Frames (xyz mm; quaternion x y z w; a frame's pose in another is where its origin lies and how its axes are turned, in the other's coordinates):
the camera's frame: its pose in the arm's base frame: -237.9 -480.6 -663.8 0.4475 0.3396 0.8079 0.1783
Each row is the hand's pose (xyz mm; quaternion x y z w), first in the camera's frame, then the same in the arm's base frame.
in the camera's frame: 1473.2 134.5 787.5 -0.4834 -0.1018 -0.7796 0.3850
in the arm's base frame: -360.6 603.0 608.7 -0.0964 0.0709 0.2906 0.9493
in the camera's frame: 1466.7 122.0 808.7 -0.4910 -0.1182 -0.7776 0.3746
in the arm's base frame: -339.4 616.2 603.8 -0.0885 0.0574 0.2778 0.9548
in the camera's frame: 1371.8 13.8 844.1 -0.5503 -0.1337 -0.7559 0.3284
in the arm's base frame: -260.4 650.2 483.1 -0.0998 -0.0186 0.2576 0.9609
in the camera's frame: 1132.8 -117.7 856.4 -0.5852 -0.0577 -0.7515 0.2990
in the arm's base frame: -124.0 606.3 250.6 -0.1791 -0.0452 0.2805 0.9419
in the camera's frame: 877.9 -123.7 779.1 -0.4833 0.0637 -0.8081 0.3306
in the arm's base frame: -52.7 429.6 64.4 -0.2641 0.0948 0.3156 0.9064
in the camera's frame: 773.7 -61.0 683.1 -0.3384 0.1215 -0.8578 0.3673
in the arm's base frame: -76.9 286.3 10.7 -0.2854 0.2569 0.3131 0.8686
